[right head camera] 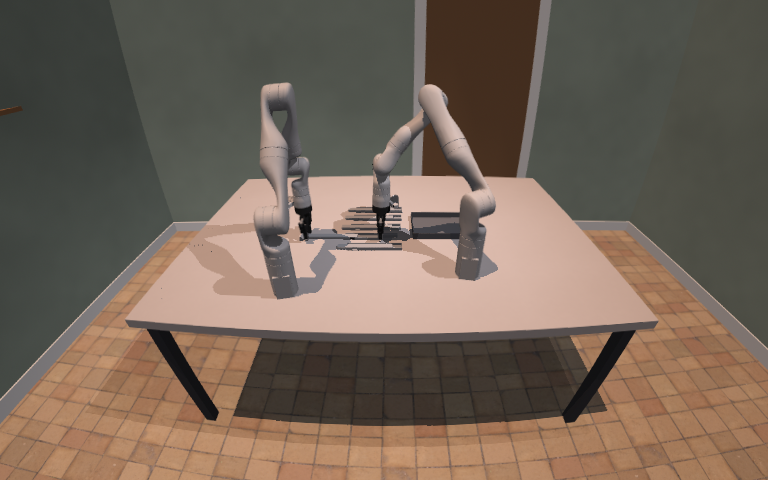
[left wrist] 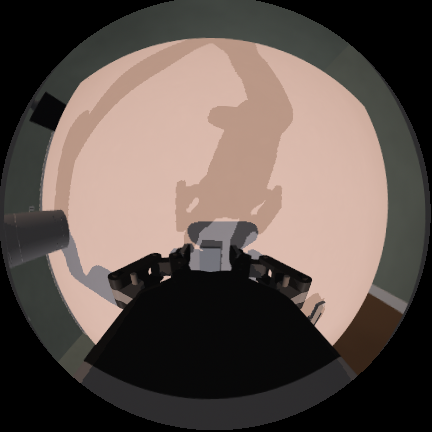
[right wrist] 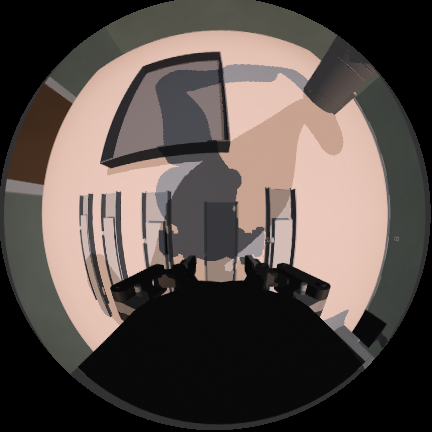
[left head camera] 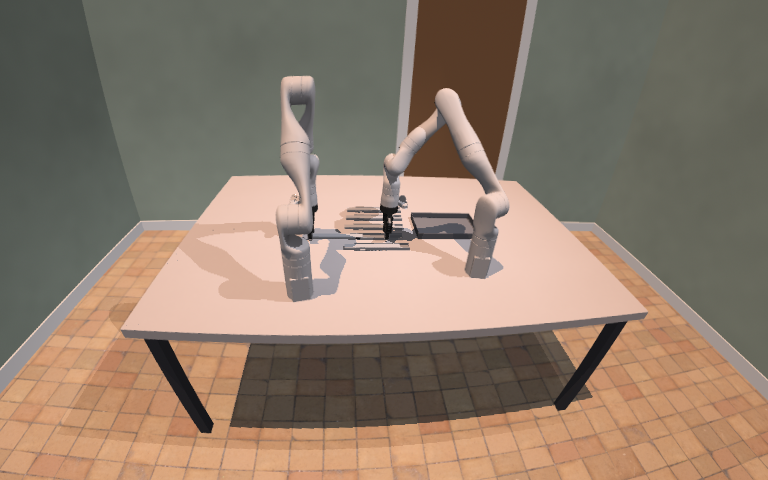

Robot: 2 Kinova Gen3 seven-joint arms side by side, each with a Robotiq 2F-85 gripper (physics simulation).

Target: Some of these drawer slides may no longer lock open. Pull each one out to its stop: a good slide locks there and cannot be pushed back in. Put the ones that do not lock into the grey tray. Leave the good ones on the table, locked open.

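Where they show: left gripper, fingertip midpoint: [right head camera: 308,236] [left wrist: 209,251] [left head camera: 311,235]; right gripper, fingertip midpoint: [right head camera: 380,235] [right wrist: 219,262] [left head camera: 385,235]; left arm's base at its link origin: [right head camera: 285,290] [left wrist: 61,228] [left head camera: 300,292]; right arm's base at its link origin: [right head camera: 466,272] [right wrist: 318,98] [left head camera: 475,271].
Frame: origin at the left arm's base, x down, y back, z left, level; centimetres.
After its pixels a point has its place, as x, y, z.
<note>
One drawer slide [left head camera: 331,234] {-1.3, -33.0, -17.8} [right head camera: 322,233] {-1.3, -33.6, -15.7} [left wrist: 210,260] {-1.1, -34.8, -10.2} [right wrist: 220,225] {-0.2, -25.8, -45.0} lies on the table, drawn out long toward the left. My left gripper [left head camera: 310,236] {-0.7, -34.9, -9.1} [right head camera: 305,236] {-0.7, -34.9, -9.1} [left wrist: 209,251] {-0.7, -34.9, -9.1} is open around its left end, with a gap beside it. My right gripper [left head camera: 387,234] {-1.1, -27.0, -40.7} [right head camera: 381,236] {-1.1, -27.0, -40.7} [right wrist: 219,262] {-1.1, -27.0, -40.7} is open astride its wider right part. Another slide [left head camera: 376,247] {-0.9, -19.2, -33.9} [right head camera: 370,246] {-1.2, -19.3, -34.7} [right wrist: 283,240] {-1.2, -18.5, -41.1} lies in front, pushed in. Three more slides lie behind in a row, pushed in; the nearest [right wrist: 154,235] {-1.2, -34.3, -45.8} shows in the right wrist view. The grey tray [left head camera: 444,236] {-1.4, -19.6, -65.8} [right wrist: 195,148] {-1.4, -26.5, -55.1} holds no visible slide.
The left arm's base [left head camera: 298,283] {-7.7, 4.6, 0.5} [right head camera: 283,283] {-6.7, 4.6, -0.5} [left wrist: 37,235] {-8.9, -4.5, -0.8} stands front left of the slides. The right arm's base [left head camera: 479,266] {-5.6, 9.3, -64.9} [right head camera: 468,266] {-6.2, 9.4, -65.2} [right wrist: 332,75] {-9.4, 1.1, -65.4} stands front right and partly hides the tray's right side in both head views.
</note>
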